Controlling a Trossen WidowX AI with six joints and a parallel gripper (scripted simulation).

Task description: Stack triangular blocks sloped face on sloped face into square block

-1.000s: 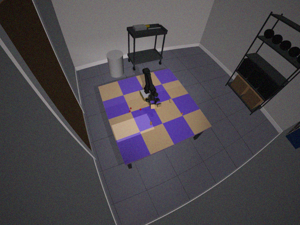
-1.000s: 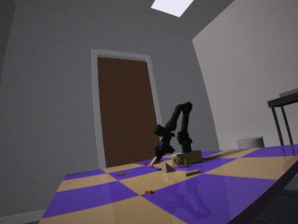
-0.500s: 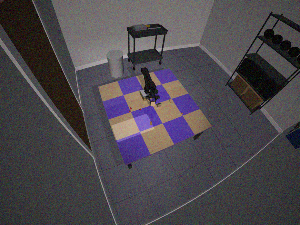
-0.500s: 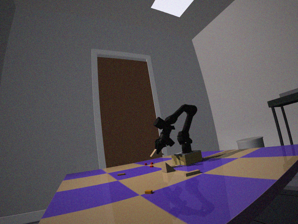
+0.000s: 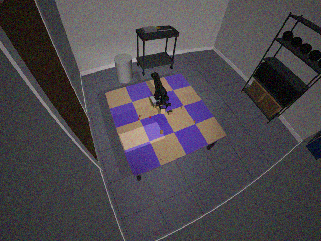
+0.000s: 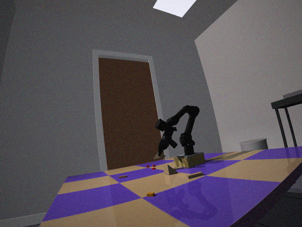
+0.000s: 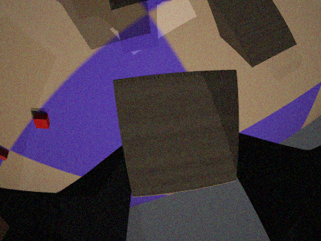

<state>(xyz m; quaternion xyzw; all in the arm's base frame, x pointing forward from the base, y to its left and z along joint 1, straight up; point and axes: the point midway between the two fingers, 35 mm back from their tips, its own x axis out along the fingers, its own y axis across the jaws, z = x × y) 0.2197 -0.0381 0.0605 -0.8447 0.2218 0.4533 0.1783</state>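
My gripper tip is now 1 cm below the triangular block. The rest, counted from my gripper tip: tan plank: 31 cm to the left, 10 cm below, 2 cm ahead; orange piece: 34 cm to the left, 28 cm ahead, 10 cm below; brown piece: 21 cm ahead, 14 cm to the right, 10 cm below.
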